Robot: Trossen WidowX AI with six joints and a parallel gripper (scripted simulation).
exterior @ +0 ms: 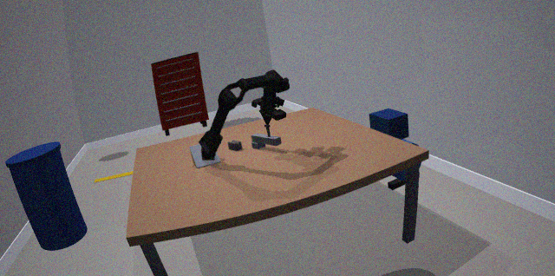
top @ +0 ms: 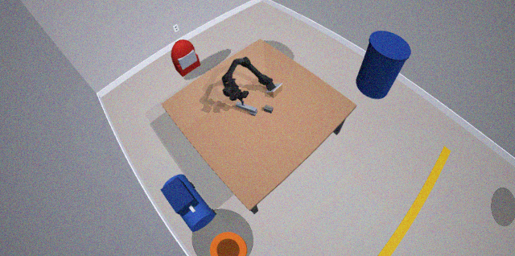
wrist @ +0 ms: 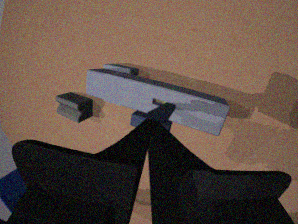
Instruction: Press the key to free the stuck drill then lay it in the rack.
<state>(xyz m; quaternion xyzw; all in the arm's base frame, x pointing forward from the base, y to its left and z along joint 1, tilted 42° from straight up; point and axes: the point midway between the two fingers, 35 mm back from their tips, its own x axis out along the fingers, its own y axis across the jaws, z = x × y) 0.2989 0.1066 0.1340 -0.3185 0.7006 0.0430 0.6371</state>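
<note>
The key is 3 cm below my gripper tip. From my gripper tip the other things lie so: light-grey block 9 cm below, 3 cm to the left, 2 cm behind; then dark-grey block 16 cm behind, 14 cm to the left, 11 cm below.
</note>
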